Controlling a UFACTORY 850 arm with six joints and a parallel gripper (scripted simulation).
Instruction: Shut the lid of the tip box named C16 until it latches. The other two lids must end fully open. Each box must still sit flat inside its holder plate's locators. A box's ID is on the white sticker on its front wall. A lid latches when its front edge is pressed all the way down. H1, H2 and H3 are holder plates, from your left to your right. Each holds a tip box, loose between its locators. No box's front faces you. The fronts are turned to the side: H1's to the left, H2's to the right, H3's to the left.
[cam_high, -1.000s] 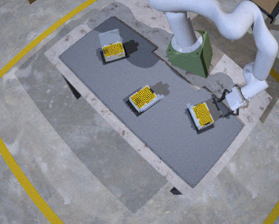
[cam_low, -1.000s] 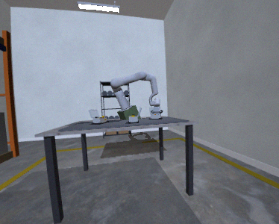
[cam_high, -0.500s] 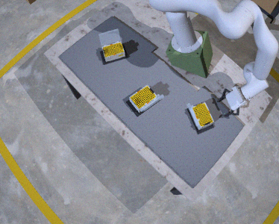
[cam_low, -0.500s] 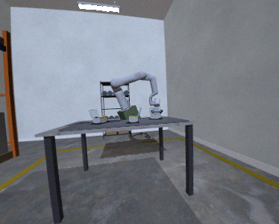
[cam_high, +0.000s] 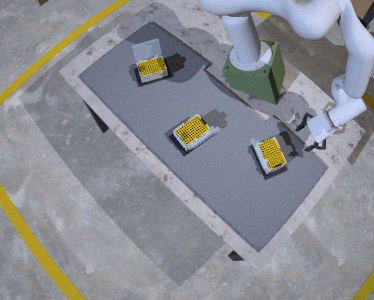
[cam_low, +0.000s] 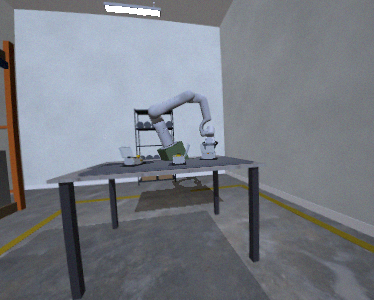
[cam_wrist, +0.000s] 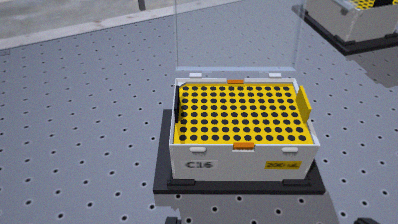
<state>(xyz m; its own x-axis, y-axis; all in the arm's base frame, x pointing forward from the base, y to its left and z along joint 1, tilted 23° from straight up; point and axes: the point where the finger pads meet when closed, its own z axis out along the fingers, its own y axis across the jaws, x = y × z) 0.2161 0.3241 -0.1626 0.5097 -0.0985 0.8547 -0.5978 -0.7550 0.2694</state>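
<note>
Now: the clear lid 16 cm ahead of my hand, 12 cm to the right of it and 1 cm above it. Also, from my hand: tip box (12 cm ahead, 9 cm to the right, 3 cm below).
</note>
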